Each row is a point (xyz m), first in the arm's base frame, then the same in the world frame.
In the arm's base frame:
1: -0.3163 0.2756 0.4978
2: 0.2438 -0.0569 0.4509
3: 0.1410 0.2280 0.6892
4: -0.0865 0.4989 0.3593
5: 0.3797 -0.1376 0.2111
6: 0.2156 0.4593 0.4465
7: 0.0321 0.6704 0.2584
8: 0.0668 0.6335 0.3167
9: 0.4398 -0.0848 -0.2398
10: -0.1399 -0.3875 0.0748
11: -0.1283 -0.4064 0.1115
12: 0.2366 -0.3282 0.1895
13: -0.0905 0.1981 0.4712
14: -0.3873 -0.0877 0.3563
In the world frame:
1: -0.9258 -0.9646 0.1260
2: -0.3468 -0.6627 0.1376
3: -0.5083 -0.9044 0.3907
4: -0.9541 -0.7177 0.3712
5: -0.2892 -0.3920 0.0610
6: -0.6875 -0.6445 0.5260
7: -1.0142 -0.5618 0.5316
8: -0.9461 -0.5969 0.5408
9: -0.4436 0.0308 -0.0233
10: -0.5460 -0.5474 -0.4498
11: -0.5129 -0.5744 -0.4459
12: -0.2788 -0.4553 -0.1696
13: -0.7302 -0.8331 0.1723
14: -0.8018 -0.8977 -0.2445

